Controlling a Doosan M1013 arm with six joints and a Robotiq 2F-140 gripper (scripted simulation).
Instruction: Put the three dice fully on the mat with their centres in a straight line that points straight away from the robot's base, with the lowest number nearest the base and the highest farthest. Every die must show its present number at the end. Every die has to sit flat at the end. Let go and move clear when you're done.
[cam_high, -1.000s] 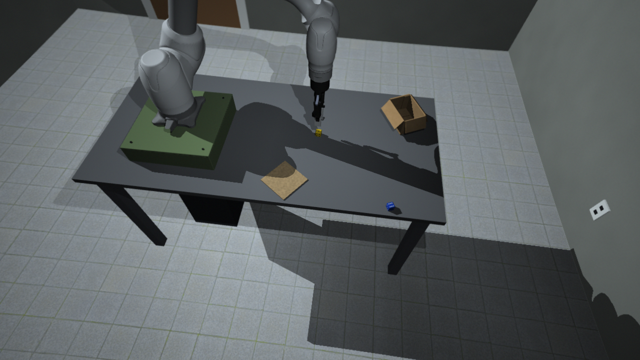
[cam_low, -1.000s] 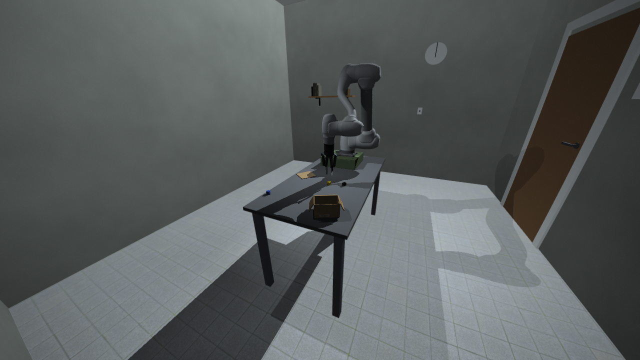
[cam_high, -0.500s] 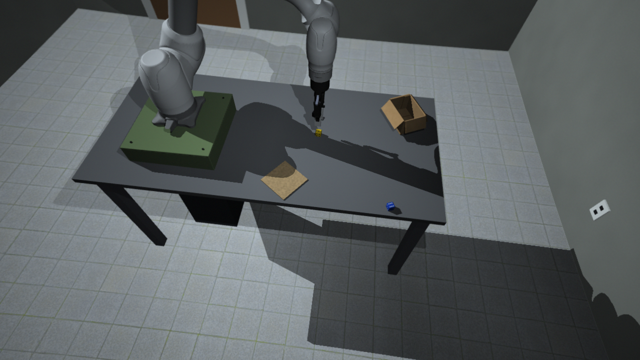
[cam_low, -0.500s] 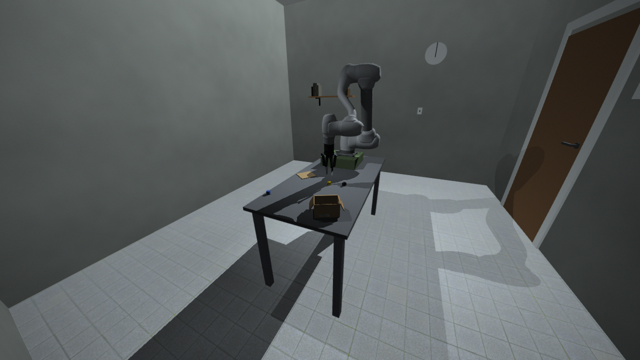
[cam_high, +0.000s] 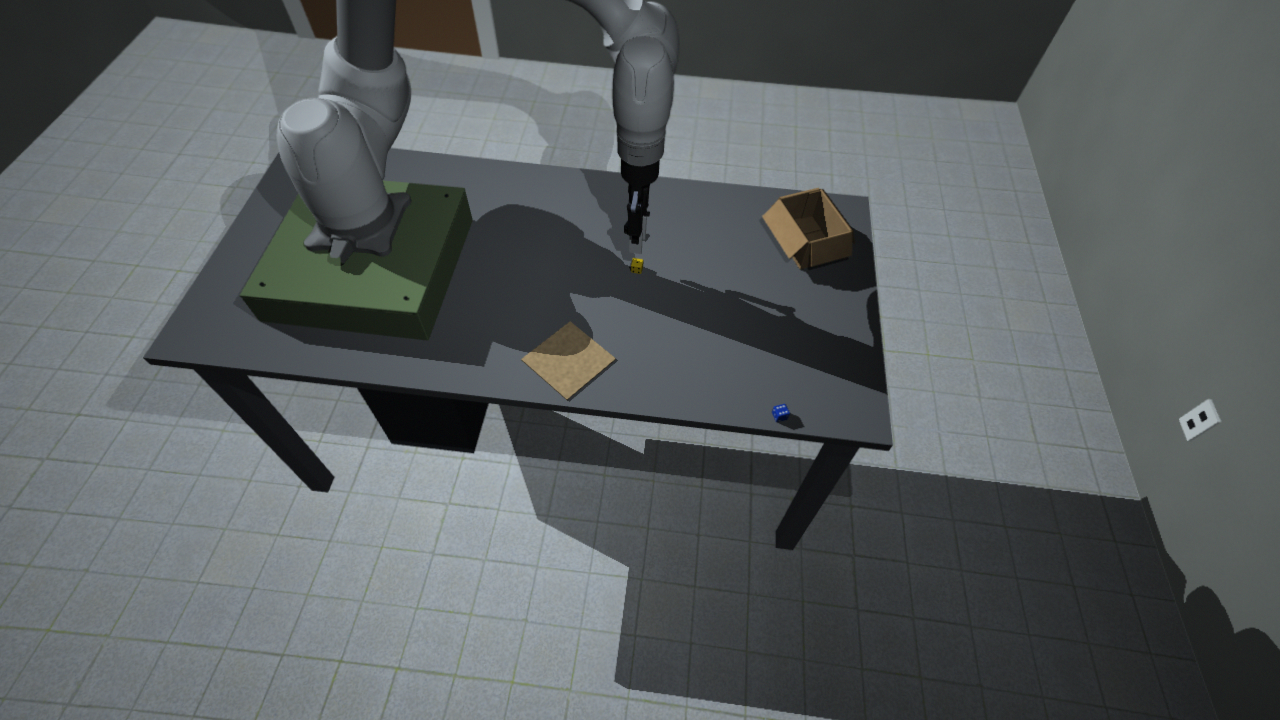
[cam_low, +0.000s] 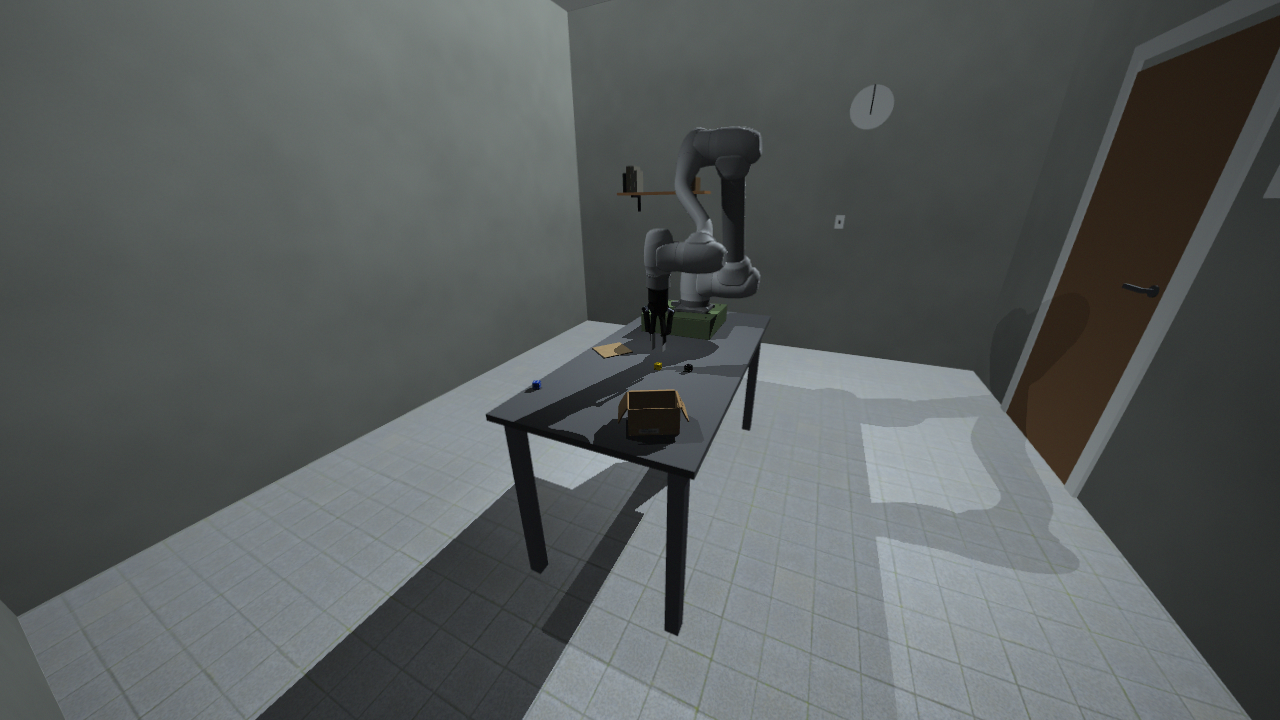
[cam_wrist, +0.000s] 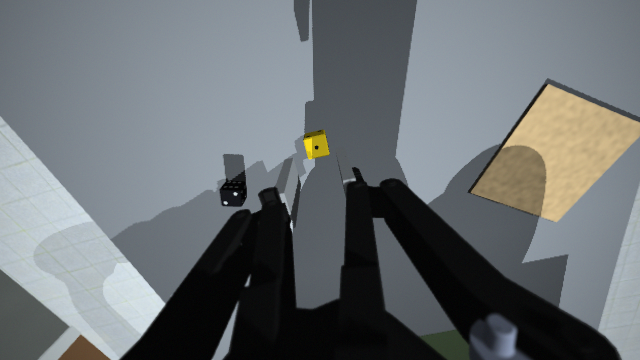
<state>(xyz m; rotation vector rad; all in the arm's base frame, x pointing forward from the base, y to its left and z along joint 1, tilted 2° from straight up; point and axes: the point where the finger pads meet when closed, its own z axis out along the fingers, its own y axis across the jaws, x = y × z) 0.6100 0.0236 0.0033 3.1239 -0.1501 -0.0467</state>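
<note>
Right now the yellow die is 100 mm below my hand. Also, from my hand: tan mat: 120 mm behind, 270 mm to the right, 110 mm below; then cardboard box: 390 mm ahead, 140 mm to the left, 70 mm below; then black die: 30 mm behind, 120 mm to the left, 100 mm below.
</note>
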